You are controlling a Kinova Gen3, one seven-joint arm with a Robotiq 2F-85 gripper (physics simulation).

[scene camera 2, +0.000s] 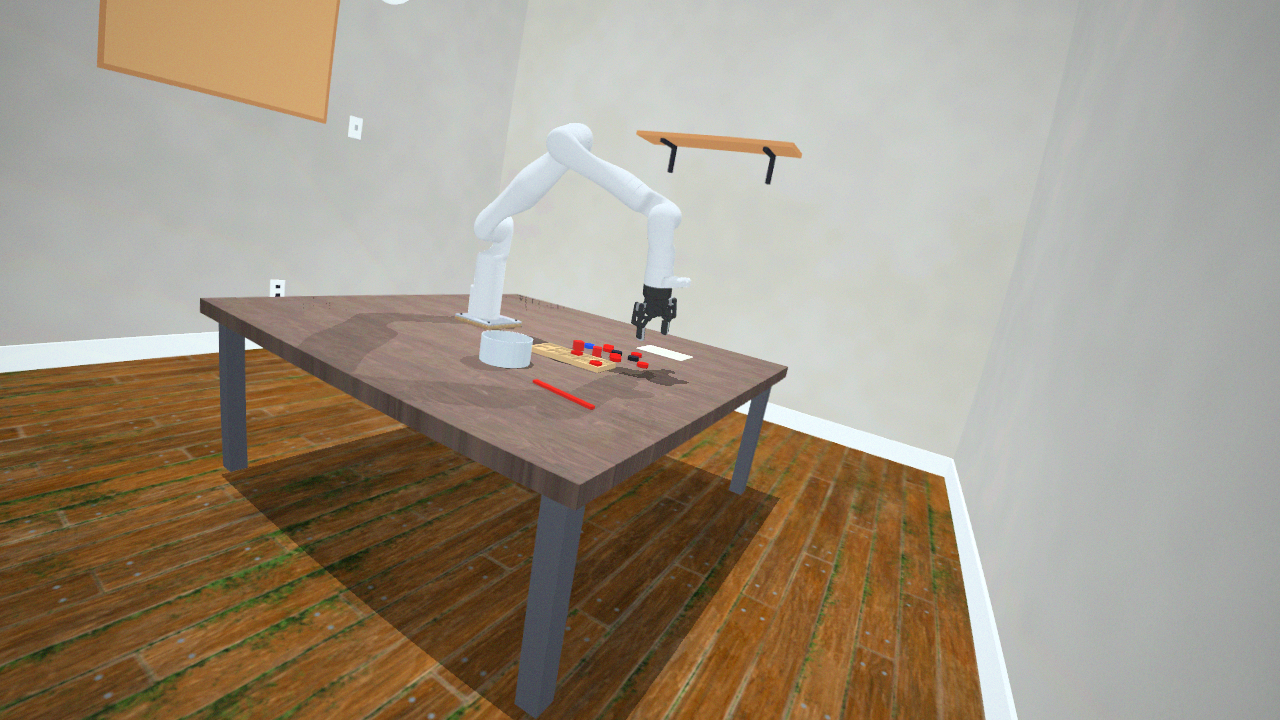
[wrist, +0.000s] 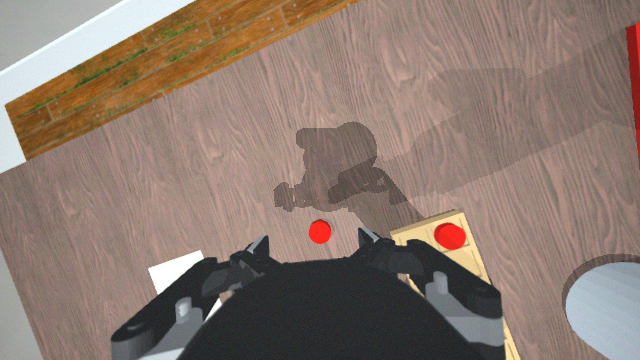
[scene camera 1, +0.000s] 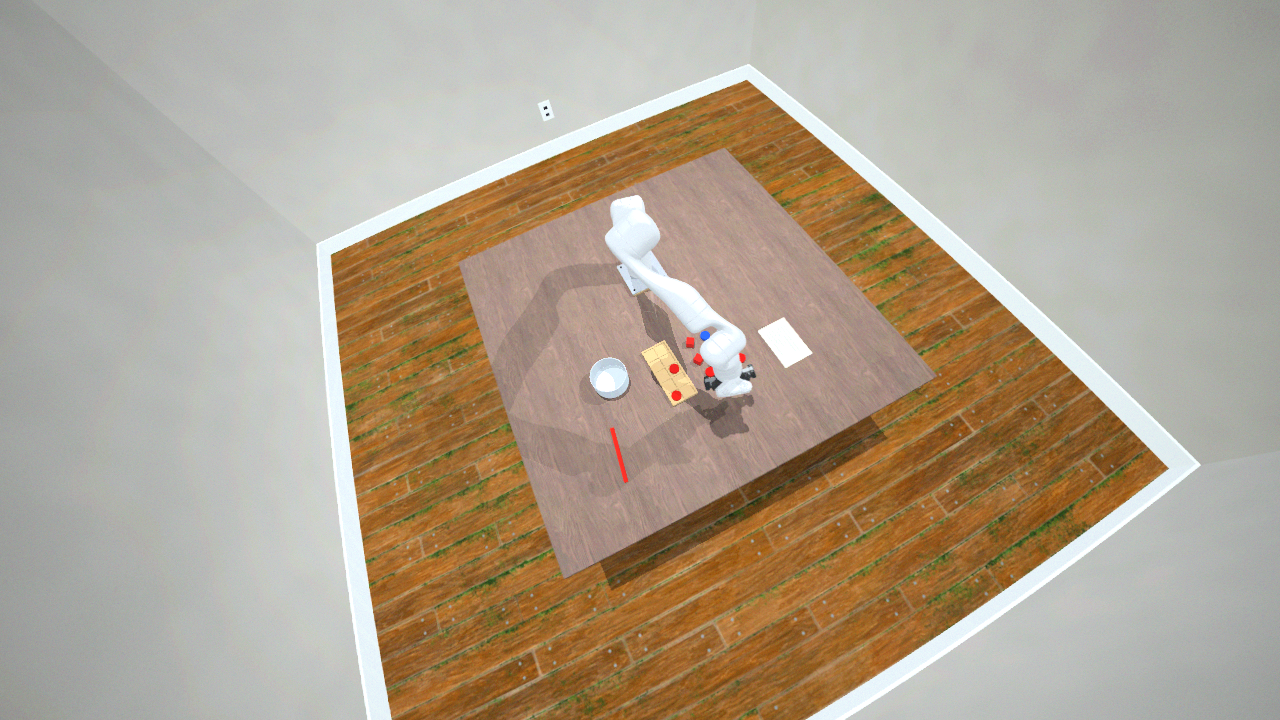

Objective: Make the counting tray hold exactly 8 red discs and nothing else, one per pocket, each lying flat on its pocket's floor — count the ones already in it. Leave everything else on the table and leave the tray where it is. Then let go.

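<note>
The wooden counting tray (scene camera 1: 660, 354) (scene camera 2: 553, 351) (wrist: 425, 225) lies left of my gripper in scene camera 1. Two red discs show in it, one in an end pocket (scene camera 1: 676, 394) (scene camera 2: 595, 362) (wrist: 450, 236) and one nearer its middle (scene camera 1: 674, 368). My gripper (scene camera 1: 729, 377) (scene camera 2: 653, 334) (wrist: 314, 241) is open and empty, pointing down above the table. A loose red disc (scene camera 2: 642, 364) (wrist: 320, 232) lies on the table below, seen between the fingertips in the wrist view. More red discs (scene camera 2: 614, 357) (scene camera 2: 608, 347) (scene camera 2: 636, 354) lie beside the tray, partly hidden by the arm in scene camera 1.
Red blocks (scene camera 1: 690, 342) (scene camera 1: 698, 359), a blue disc (scene camera 1: 705, 335) (scene camera 2: 588, 345) and dark discs (scene camera 2: 633, 357) lie near the tray. A pale round bowl (scene camera 1: 609, 377) (scene camera 2: 505, 349) (wrist: 607, 305), a red stick (scene camera 1: 618, 454) (scene camera 2: 563, 394) and a white sheet (scene camera 1: 785, 342) (scene camera 2: 664, 352) are also on the table.
</note>
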